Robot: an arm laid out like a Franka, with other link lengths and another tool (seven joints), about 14 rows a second.
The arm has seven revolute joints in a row. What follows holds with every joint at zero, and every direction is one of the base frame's.
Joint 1 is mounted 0.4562 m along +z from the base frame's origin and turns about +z.
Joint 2 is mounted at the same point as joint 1 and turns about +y.
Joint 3 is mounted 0.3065 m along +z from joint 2 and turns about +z.
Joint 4 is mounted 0.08 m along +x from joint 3 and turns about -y.
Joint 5 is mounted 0.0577 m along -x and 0.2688 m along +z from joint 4 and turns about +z.
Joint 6 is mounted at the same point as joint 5 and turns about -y.
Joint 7 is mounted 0.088 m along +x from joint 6 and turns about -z.
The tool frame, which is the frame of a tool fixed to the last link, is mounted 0.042 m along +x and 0.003 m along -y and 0.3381 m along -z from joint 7; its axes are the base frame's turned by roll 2.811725, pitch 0 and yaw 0.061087 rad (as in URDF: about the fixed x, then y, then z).
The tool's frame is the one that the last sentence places.
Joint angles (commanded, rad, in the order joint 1, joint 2, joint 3, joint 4, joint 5, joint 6, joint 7), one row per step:
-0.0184, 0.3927, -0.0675, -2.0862, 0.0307, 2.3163, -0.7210
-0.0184, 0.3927, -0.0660, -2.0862, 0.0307, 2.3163, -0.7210
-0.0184, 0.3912, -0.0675, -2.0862, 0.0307, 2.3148, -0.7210
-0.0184, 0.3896, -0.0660, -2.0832, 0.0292, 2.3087, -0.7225
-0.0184, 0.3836, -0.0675, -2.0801, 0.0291, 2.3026, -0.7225
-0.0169, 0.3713, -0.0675, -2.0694, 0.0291, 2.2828, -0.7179
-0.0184, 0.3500, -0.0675, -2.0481, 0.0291, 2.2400, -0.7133
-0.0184, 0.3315, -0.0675, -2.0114, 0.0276, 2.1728, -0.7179
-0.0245, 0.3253, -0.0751, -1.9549, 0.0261, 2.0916, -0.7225
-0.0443, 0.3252, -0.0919, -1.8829, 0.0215, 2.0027, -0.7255
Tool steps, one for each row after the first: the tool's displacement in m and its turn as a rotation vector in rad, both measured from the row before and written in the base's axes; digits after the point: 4 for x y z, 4 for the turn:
0.0000, 0.0008, 0.0000, 0.0006, 0.0000, 0.0014
-0.0001, -0.0008, 0.0006, -0.0004, 0.0000, -0.0014
-0.0002, 0.0007, 0.0012, 0.0003, 0.0016, 0.0041
0.0011, -0.0007, 0.0033, -0.0004, -0.0030, -0.0013
0.0020, 0.0008, 0.0075, 0.0002, -0.0032, -0.0029
0.0015, -0.0002, 0.0133, 0.0016, 0.0001, -0.0057
-0.0008, 0.0009, 0.0152, 0.0032, 0.0118, 0.0063
0.0002, -0.0061, 0.0149, 0.0008, 0.0184, -0.0067
0.0016, -0.0184, 0.0169, -0.0051, 0.0172, -0.0287

